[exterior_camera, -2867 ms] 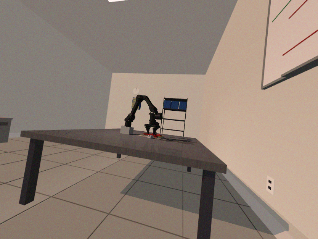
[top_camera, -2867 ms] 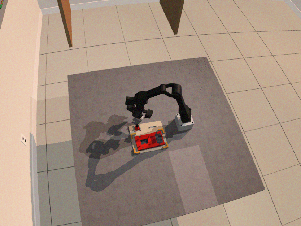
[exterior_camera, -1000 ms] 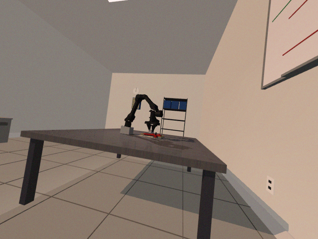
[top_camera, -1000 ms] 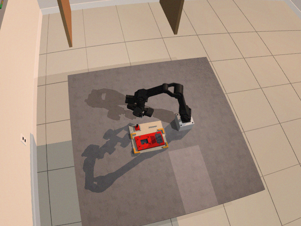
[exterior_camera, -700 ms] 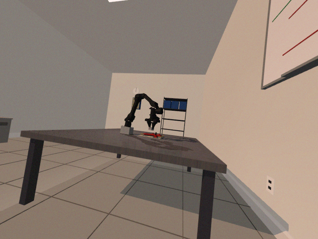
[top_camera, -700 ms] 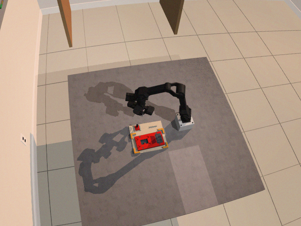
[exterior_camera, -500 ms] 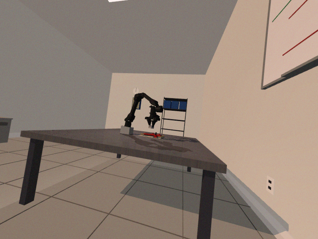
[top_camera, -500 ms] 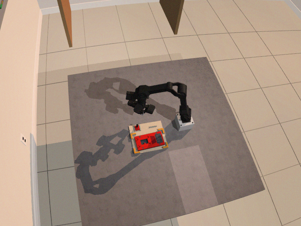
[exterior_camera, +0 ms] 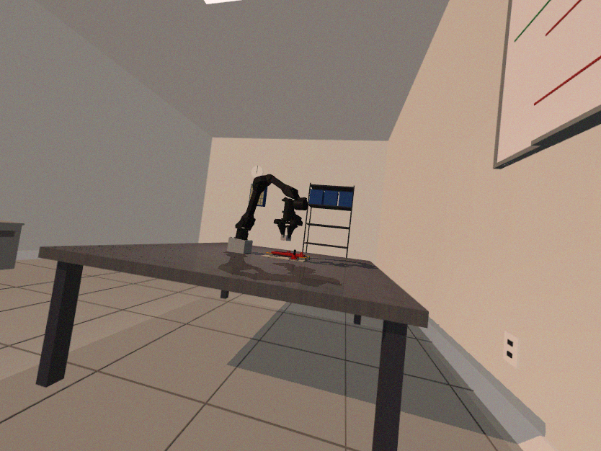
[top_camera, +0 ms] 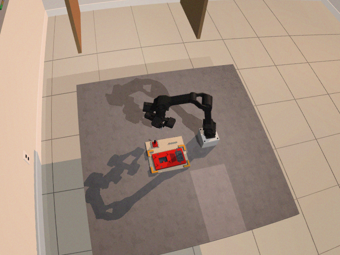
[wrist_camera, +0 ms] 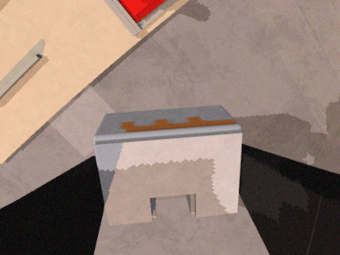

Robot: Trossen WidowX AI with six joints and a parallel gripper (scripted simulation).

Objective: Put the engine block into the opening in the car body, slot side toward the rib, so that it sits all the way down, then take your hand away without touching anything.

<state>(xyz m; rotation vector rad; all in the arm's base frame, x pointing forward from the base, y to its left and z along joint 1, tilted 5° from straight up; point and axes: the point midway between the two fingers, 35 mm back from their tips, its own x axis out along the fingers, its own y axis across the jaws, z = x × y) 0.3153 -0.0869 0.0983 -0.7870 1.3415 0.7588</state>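
My gripper tip is now right at the engine block. The rest, counted from my gripper tip: black stick (9 cm below, 7 cm to the left, 4 cm ahead).
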